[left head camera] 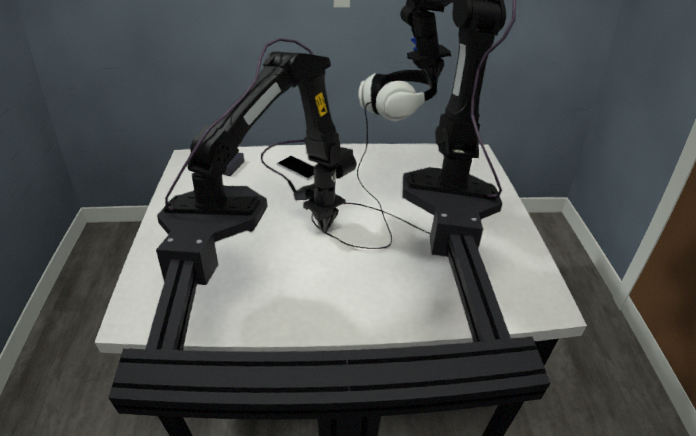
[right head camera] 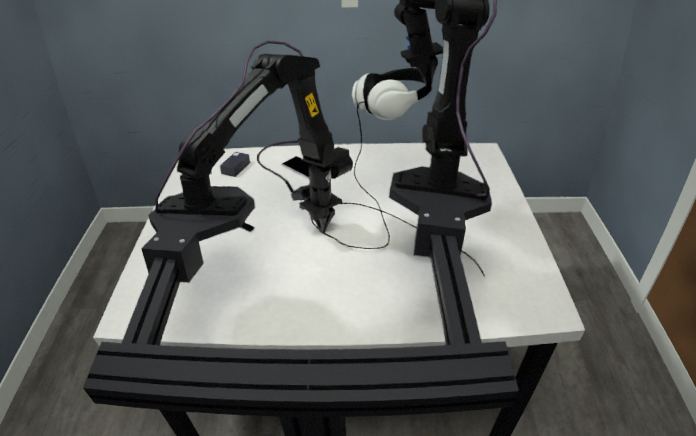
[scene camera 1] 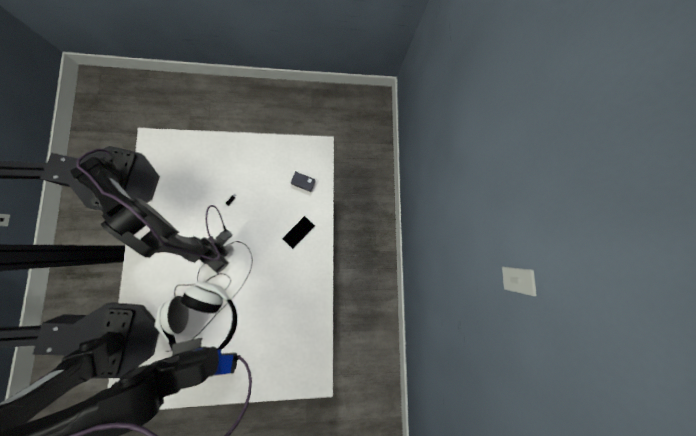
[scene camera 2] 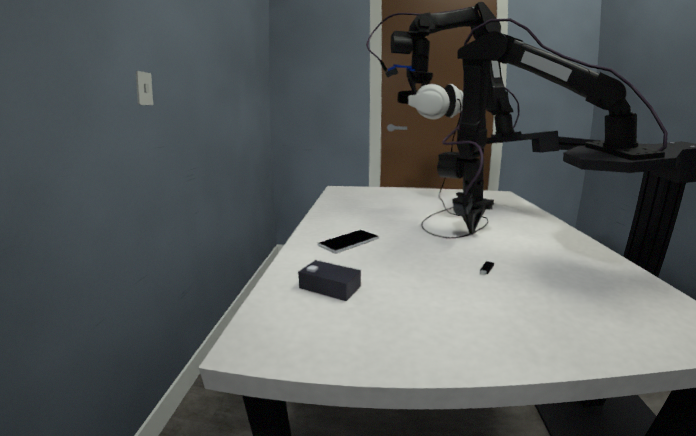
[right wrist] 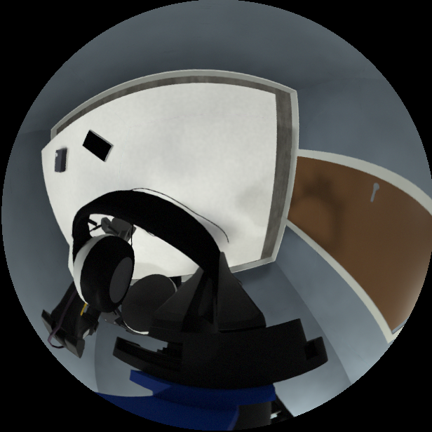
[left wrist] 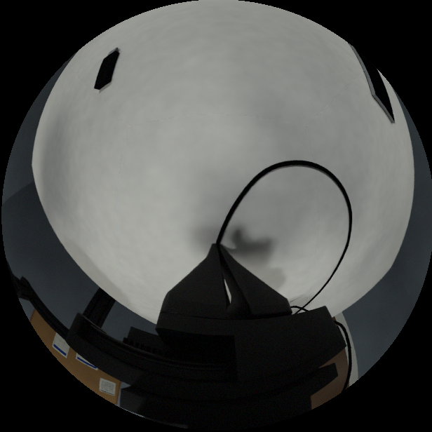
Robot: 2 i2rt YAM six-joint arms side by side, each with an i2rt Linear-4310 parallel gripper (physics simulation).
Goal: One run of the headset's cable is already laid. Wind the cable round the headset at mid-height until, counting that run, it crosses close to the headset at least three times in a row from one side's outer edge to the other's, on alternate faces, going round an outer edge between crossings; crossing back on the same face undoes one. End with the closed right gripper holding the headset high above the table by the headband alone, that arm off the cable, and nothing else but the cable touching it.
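Places are measured from the left arm's base along level axes (x right, y ahead, z up), in millimetres.
Where they show: left gripper, fingertip midpoint: [left head camera: 324,231] [right head camera: 322,231] [scene camera 1: 220,249] [scene camera 2: 471,233]; left arm's base, link origin: [left head camera: 211,206] [right head camera: 200,206] [scene camera 1: 115,179] [scene camera 2: 620,151]; right arm's base, link origin: [left head camera: 452,187] [right head camera: 441,187] [scene camera 1: 113,341] [scene camera 2: 505,135].
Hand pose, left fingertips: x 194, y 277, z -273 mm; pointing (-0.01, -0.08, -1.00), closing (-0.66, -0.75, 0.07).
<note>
Each offset is from my left fingertips to the top centre of the thing. Level surfaces: height alone.
The white headset @[dx +178, dy +145, dz +429 mm] [left head camera: 398,100] [right head camera: 389,100] [scene camera 2: 432,101] hangs high above the table, earcups toward the picture's left in the left head view. My right gripper [left head camera: 434,87] [right wrist: 216,256] is shut on its black headband. The thin black cable [left head camera: 367,248] [scene camera 1: 252,259] [left wrist: 351,218] drops from the lower side of an earcup and lies in a loop on the table; its far run passes under the right arm's mount. My left gripper [left head camera: 324,229] [scene camera 2: 472,232] [left wrist: 215,248] points down at table level, its closed fingertips pinching the cable. How the cable crosses the headset's faces is largely hidden.
A black phone @[dx -135, dy +326, dz +5 mm] [scene camera 1: 298,232] [scene camera 2: 349,240], a dark box @[dx -374, dy +302, dz +38 mm] [right head camera: 235,164] [scene camera 2: 329,279] and a small USB stick @[dx -231, dy -6, dz +6 mm] [scene camera 1: 231,199] [scene camera 2: 486,268] lie on the white table @[dz -3 mm] [left head camera: 287,277]. The right arm's upright links stand beside the headset.
</note>
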